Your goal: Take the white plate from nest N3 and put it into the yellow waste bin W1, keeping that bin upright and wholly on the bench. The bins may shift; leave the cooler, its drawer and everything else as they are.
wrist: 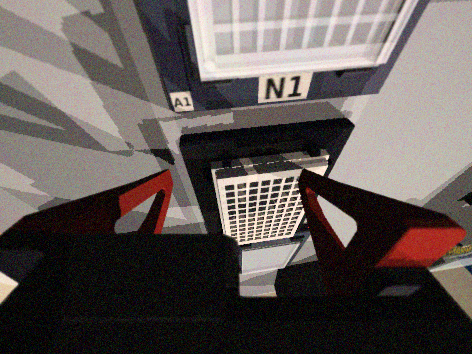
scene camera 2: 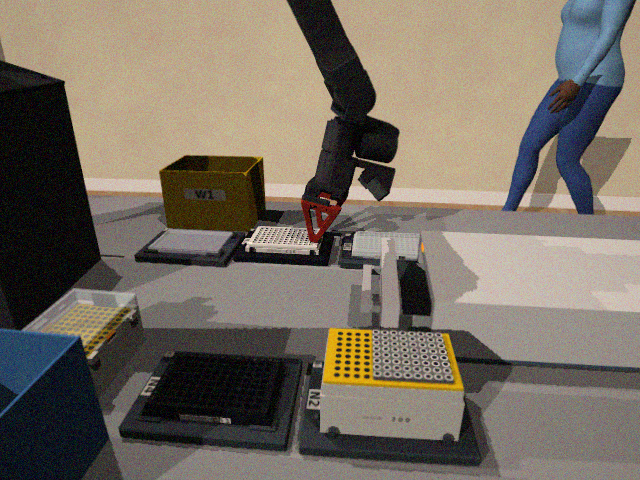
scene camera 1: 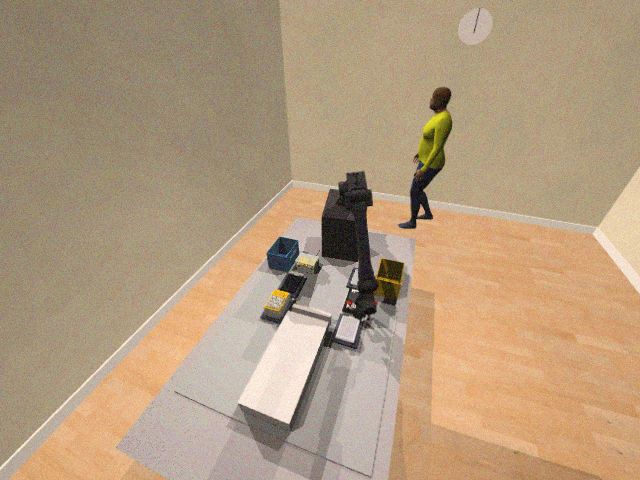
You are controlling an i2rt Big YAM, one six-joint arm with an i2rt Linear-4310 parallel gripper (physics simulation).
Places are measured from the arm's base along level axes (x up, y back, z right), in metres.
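Pixels of known places: gripper, between the fingertips: (wrist: 235, 176) (scene camera 2: 317, 234).
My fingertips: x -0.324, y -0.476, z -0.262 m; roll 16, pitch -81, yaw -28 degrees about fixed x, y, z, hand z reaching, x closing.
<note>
For each thing: its middle in the pictures, then the offset to it from my fingertips. "*": a spot on its surface instead.
- white plate, middle of its body: (wrist: 263, 209) (scene camera 2: 286, 239) dx -0.001, dy +0.051, dz +0.032 m
- black middle nest, a spot on its surface: (wrist: 197, 145) * dx -0.008, dy -0.023, dz -0.026 m
- yellow waste bin W1, middle of its body: (scene camera 2: 216, 191) (scene camera 1: 389, 278) dx +0.040, dy +0.237, dz -0.087 m
- Nest N1, a spot on its surface: (wrist: 225, 95) * dx -0.008, dy -0.055, dz -0.008 m
- nest with a pale plate, a spot on its surface: (scene camera 2: 191, 241) * dx +0.000, dy +0.214, dz +0.078 m
- long white box, middle of its body: (scene camera 2: 590, 297) (scene camera 1: 289, 363) dx +0.022, dy -0.410, dz +0.173 m
- blue bin, middle of its body: (scene camera 1: 283, 253) dx +0.040, dy +0.176, dz +0.555 m
- black plate, middle of its body: (scene camera 2: 217, 385) (scene camera 1: 291, 283) dx -0.001, dy +0.012, dz +0.409 m
- yellow-topped rack, middle of its body: (scene camera 2: 388, 378) (scene camera 1: 277, 303) dx +0.024, dy -0.162, dz +0.388 m
The white plate (scene camera 2: 283, 238) (wrist: 262, 207) with a grid of holes sits in the black middle nest (scene camera 2: 324, 255) (wrist: 197, 145) of the far row. Its number is hidden. The plate looks slightly askew in it. My gripper (scene camera 2: 315, 239) (wrist: 235, 176) is open and empty, low over the plate's N1-side end. In the wrist view the left finger is outside the plate and the right finger overlaps its right edge; contact cannot be told. The yellow waste bin W1 (scene camera 1: 389, 283) (scene camera 2: 206, 209) stands upright on the bench, behind the far row.
Nest N1 (wrist: 225, 95) with a clear plate adjoins on one side, a nest with a pale plate (scene camera 2: 191, 241) on the other. A long white box (scene camera 1: 286, 366), blue bin (scene camera 1: 282, 254), black plate (scene camera 2: 217, 384), yellow-topped rack (scene camera 2: 392, 382) and black block (scene camera 2: 41, 180) stand around. A person (scene camera 1: 434, 144) stands beyond.
</note>
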